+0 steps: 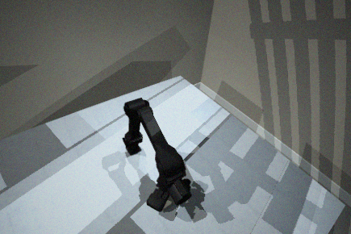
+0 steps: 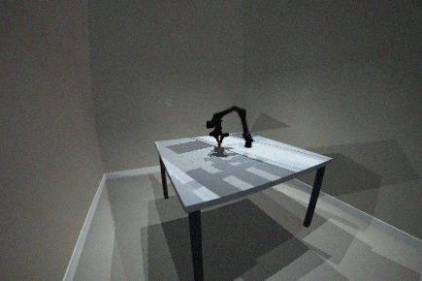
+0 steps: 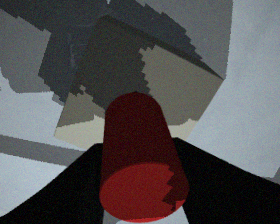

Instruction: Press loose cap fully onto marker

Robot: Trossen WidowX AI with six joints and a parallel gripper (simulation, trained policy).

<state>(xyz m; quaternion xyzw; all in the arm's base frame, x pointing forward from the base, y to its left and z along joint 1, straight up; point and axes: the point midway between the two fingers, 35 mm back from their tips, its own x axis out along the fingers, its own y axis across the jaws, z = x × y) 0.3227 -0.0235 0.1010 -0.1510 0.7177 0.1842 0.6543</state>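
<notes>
Now: gripper tip 10 mm short of the marker and 10 mm below it. Round my gripper tip: red cap: 10 mm ahead, 10 mm above; then beige holder block: 10 mm ahead, 50 mm below.
</notes>
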